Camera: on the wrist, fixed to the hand. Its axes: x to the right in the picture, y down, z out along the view.
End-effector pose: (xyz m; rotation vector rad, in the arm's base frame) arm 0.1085 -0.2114 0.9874 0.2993 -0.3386 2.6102
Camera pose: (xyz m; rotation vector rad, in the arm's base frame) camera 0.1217 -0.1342 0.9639 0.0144 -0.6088 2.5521
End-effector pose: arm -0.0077 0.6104 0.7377 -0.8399 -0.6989 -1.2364
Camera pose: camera -0.0705 0.5580 0.7399 -0.9435 -0.4202 -1.3743
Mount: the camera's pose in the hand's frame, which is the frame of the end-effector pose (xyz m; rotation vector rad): 0.0162 -0.0679 -0.0427 -0.2500 0.1506 0.0170
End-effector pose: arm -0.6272 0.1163 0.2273 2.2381 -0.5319 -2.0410
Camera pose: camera -0.5704 0.1675 0.1980 2.2042 -0.2657 -1.7977
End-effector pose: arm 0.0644 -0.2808 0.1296 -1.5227 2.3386 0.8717
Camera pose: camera 0.1233 -0.3376 0.1317 1.6801 -2.3662 -1.0999
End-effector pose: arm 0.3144 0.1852 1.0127 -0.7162 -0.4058 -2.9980
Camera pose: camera 0.2749 0.2401 0.9667 -0.4968 -0.0183 -3.0911
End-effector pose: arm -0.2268 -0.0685 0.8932 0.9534 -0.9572 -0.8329
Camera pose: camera -0.1923 -0.0950 0.8239 0.7788 -0.7119 -0.8324
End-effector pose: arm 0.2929 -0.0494 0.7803 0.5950 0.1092 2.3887
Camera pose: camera 0.3030 0.0166 0.7330 0.3002 -0.1285 2.4125
